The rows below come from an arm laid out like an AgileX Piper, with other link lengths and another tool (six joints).
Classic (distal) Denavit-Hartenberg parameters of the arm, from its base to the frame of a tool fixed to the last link. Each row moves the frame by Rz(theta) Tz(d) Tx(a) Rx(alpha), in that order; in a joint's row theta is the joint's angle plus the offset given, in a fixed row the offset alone. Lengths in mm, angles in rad.
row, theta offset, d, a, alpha
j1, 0, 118.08, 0, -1.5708
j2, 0.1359, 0, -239.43, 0
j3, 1.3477, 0, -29.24, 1.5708
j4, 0, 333.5, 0, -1.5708
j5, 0, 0, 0, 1.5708
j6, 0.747, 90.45, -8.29, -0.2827
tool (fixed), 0, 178.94, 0, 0
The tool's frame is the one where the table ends.
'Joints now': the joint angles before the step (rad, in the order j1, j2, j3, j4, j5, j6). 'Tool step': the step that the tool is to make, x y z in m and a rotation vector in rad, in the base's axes. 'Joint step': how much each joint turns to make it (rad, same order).
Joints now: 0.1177, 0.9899, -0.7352, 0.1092, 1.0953, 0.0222
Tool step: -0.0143, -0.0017, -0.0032, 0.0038, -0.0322, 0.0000
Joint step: 0.0000, -0.1058, 0.0911, 0.0010, -0.0176, -0.0022
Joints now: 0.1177, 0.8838, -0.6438, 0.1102, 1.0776, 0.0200
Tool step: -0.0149, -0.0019, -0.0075, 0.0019, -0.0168, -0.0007
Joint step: -0.0001, -0.0967, 0.0866, 0.0001, -0.0068, -0.0002
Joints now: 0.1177, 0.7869, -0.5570, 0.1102, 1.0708, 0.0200
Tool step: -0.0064, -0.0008, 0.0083, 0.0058, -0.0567, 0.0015
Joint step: -0.0003, -0.1072, 0.0561, 0.0002, -0.0056, -0.0026
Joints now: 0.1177, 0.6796, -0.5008, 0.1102, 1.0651, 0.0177
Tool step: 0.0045, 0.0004, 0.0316, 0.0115, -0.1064, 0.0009
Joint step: -0.0003, -0.1001, 0.0032, 0.0001, -0.0099, -0.0026
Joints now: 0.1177, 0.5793, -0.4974, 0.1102, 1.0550, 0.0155
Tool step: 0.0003, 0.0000, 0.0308, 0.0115, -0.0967, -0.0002
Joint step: -0.0001, -0.0955, -0.0001, 0.0001, -0.0017, -0.0001
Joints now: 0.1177, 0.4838, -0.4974, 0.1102, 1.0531, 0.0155
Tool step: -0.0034, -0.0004, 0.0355, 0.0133, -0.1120, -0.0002
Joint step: 0.0003, -0.1110, 0.0002, -0.0002, -0.0020, 0.0003
